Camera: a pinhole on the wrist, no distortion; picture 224 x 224 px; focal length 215.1 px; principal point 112.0 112.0 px. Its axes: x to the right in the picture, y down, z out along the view. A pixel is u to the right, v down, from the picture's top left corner.
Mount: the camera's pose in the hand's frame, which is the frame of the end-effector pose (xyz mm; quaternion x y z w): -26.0 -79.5 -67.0 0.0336 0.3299 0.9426 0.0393
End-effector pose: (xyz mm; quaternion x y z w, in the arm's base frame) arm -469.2 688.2 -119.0 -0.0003 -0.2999 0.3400 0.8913
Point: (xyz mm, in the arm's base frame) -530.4 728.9 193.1
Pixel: 11 202
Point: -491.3 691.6 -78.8
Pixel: 76 111
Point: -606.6 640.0 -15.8
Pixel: 154 170
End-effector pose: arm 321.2 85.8 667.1 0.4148 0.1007 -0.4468 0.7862
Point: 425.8 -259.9 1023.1
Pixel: 88 152
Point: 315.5 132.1 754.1
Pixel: 210 43
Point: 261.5 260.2 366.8
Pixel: behind the camera
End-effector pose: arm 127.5 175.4 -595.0 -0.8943 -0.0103 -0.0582 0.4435
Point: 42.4 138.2 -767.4
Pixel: 205 28
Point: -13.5 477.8 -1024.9
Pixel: 195 180
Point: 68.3 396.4 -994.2
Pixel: 164 154
